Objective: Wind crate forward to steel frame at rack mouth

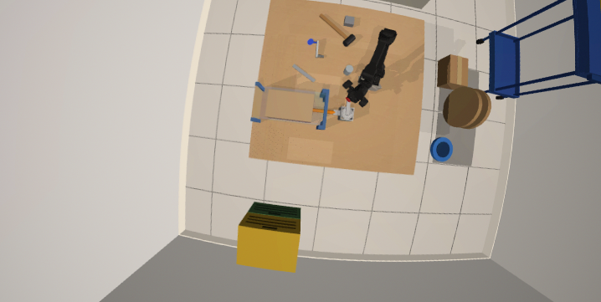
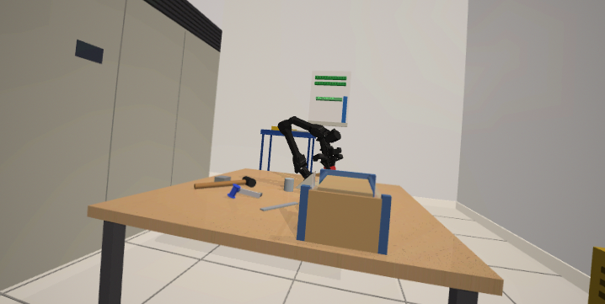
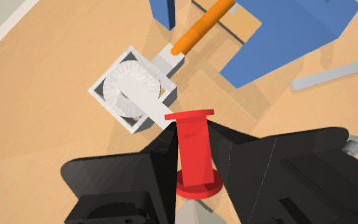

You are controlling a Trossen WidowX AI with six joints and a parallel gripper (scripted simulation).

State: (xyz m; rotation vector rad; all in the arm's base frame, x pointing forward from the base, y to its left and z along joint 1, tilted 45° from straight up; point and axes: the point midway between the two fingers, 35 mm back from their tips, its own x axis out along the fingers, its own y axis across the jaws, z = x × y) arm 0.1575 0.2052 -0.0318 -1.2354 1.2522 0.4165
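My gripper tip is now 3 cm above the red-knobbed crank handle, 2 cm to the right of it and 2 cm past it. The rest, counted from my gripper tip: blue steel frame (13 cm ahead, 10 cm to the left, 3 cm below); then red grip (1 cm to the right, 1 cm behind); then hand winch (10 cm below, 8 cm to the left, 4 cm behind).
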